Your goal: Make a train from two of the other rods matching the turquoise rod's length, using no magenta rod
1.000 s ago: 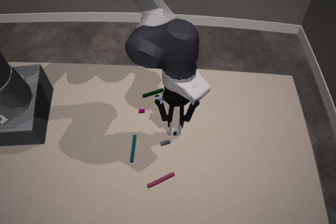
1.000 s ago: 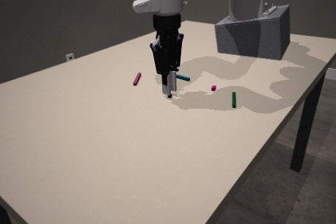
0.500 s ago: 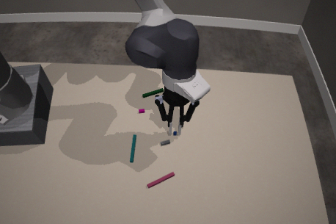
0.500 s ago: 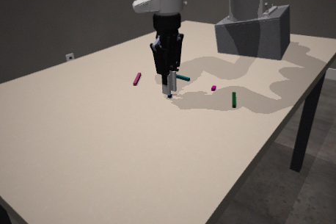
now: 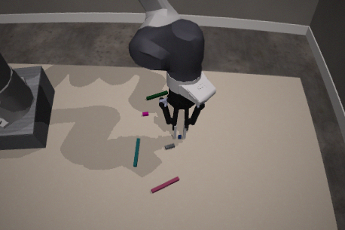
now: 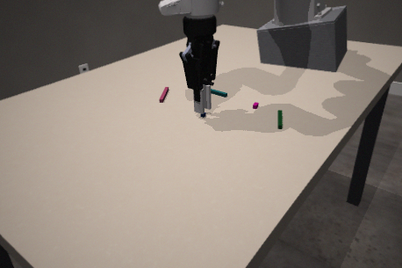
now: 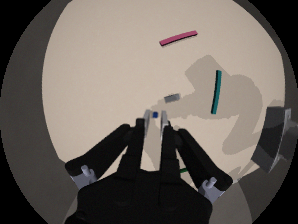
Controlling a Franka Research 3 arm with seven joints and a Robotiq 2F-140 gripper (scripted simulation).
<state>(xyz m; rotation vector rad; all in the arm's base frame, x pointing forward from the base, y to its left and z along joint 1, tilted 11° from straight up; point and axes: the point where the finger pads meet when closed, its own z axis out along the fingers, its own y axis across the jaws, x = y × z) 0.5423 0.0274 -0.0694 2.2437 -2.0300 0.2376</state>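
My hand is 50 mm above the blue rod. From my hand the other things lie so: turquoise rod (130 mm behind, 80 mm to the right, 50 mm below); magenta rod (130 mm behind, 80 mm to the left, 50 mm below); grey rod (50 mm below, 40 mm to the right, 30 mm behind).
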